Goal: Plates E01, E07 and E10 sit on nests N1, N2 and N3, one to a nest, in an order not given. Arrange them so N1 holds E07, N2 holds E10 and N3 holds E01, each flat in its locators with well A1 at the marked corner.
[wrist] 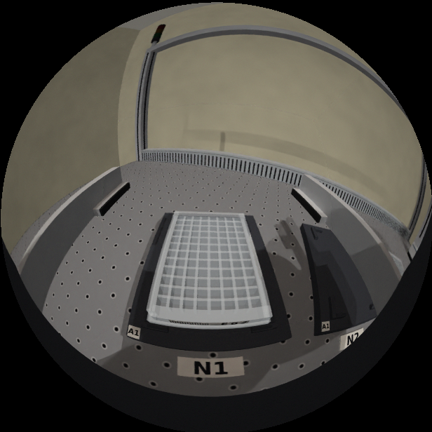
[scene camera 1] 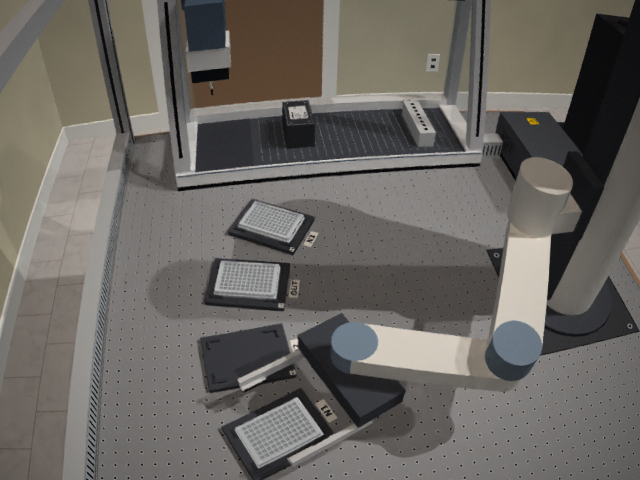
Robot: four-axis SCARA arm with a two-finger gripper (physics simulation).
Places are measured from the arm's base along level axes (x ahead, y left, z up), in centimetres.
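Where they show: gripper, fingertip midpoint: [scene camera 1: 263,422]; arm's base at its link origin: [scene camera 1: 562,294].
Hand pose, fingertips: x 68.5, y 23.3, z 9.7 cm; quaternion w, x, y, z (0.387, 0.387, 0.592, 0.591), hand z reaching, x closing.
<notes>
Each offset is from my fingertips to the top centre of the thing. "spot": to the spot under its first point.
Plate E07 {dx -2.1, dy -0.9, dz -5.8 cm} [scene camera 1: 279,431] [wrist: 210,265] lies in nest N1 {dx -2.1, dy -1.0, dz -6.8 cm} [scene camera 1: 242,449] [wrist: 215,340] and looks flat; its end label is too foreshortened to read clearly. The N1 A1 mark is at the near left corner in the wrist view. My gripper [scene camera 1: 271,421] [wrist: 211,174] is open and empty above this plate, one finger out past each long side. Nest N2 {dx +2.0, dy -17.7, dz -6.6 cm} [scene camera 1: 248,356] [wrist: 345,285] is empty beside it. A plate {dx -5.9, dy -52.0, dz -5.8 cm} [scene camera 1: 271,221] sits on nest N3 {spot: dx -12.2, dy -47.3, dz -7.2 cm} [scene camera 1: 301,235], and another plate {dx +0.5, dy -35.7, dz -5.8 cm} [scene camera 1: 247,279] sits on the OUT nest {spot: dx -6.8, dy -34.0, dz -7.2 cm} [scene camera 1: 283,284]; their labels cannot be read.
A framed deck [scene camera 1: 330,167] with a black box {spot: dx -15.0, dy -74.8, dz +3.1 cm} [scene camera 1: 298,126] and a white slotted block {spot: dx -46.9, dy -75.8, dz +0.9 cm} [scene camera 1: 419,124] stands at the back. A dark grey box {spot: dx -79.4, dy -66.1, dz +3.0 cm} [scene camera 1: 540,136] stands at the back right. A slotted rail {spot: dx +31.8, dy -33.6, dz -8.0 cm} [scene camera 1: 105,304] [wrist: 225,162] runs along the table's far side in the wrist view.
</notes>
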